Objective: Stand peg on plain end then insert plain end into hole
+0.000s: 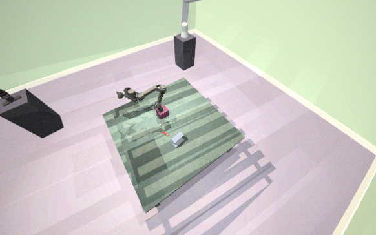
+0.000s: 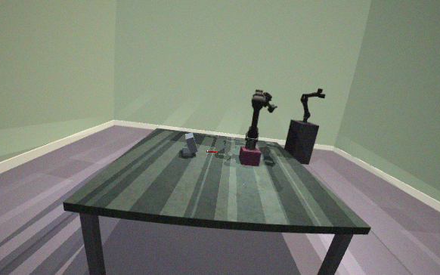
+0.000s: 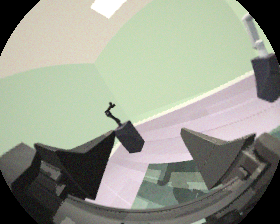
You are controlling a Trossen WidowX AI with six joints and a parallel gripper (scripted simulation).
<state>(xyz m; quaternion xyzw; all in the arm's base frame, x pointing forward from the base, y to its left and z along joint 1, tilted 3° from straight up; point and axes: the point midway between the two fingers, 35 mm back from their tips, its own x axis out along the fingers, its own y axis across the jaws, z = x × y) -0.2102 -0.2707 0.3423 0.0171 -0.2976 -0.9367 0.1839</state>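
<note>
Right now my gripper tip is 52 cm short of the red peg, 18 cm to the right of it and 42 cm above it. Round my gripper tip: grey sloped panel (66 cm ahead, 23 cm to the left, 35 cm below).
</note>
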